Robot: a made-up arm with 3 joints.
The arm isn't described. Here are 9 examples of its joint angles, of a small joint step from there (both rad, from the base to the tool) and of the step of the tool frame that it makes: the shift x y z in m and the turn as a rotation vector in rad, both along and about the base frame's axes.
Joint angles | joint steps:
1: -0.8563 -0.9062 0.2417 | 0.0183 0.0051 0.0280
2: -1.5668 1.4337 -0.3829 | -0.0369 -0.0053 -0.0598
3: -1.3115 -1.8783 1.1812 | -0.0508 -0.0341 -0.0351
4: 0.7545 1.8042 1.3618 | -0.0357 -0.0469 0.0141
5: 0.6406 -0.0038 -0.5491 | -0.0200 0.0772 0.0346
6: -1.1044 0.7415 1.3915 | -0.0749 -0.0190 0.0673
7: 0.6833 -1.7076 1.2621 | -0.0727 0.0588 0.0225
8: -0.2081 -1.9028 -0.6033 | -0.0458 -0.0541 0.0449
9: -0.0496 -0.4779 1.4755 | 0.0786 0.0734 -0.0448
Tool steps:
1: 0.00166 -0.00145 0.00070 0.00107 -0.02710 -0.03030
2: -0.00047 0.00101 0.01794 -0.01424 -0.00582 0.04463
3: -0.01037 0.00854 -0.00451 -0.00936 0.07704 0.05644
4: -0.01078 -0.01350 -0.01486 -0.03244 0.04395 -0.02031
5: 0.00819 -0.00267 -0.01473 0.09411 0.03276 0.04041
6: -0.01566 -0.00405 0.02279 -0.00606 0.12246 -0.03031
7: 0.00417 -0.01687 0.00370 0.06236 0.05678 0.03944
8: -0.00056 0.01220 -0.00827 -0.02496 0.01207 0.00184
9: 0.00230 -0.01055 -0.01124 0.04444 -0.07972 0.03342
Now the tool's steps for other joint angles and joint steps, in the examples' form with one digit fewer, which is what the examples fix.
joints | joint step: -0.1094 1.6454 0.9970 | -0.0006 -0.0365 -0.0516
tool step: -0.0006 -0.0108 0.0044 -0.0720 -0.0331 -0.0120
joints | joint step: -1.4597 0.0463 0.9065 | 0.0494 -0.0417 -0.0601
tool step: 0.0164 0.0055 -0.0039 0.0286 -0.0712 0.0857
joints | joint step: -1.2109 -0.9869 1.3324 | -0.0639 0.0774 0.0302
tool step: -0.0120 -0.0224 -0.0085 0.0120 0.0534 -0.0985
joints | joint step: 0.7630 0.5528 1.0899 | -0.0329 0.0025 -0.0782
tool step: -0.0076 0.0030 -0.0074 -0.0564 -0.0178 -0.0107
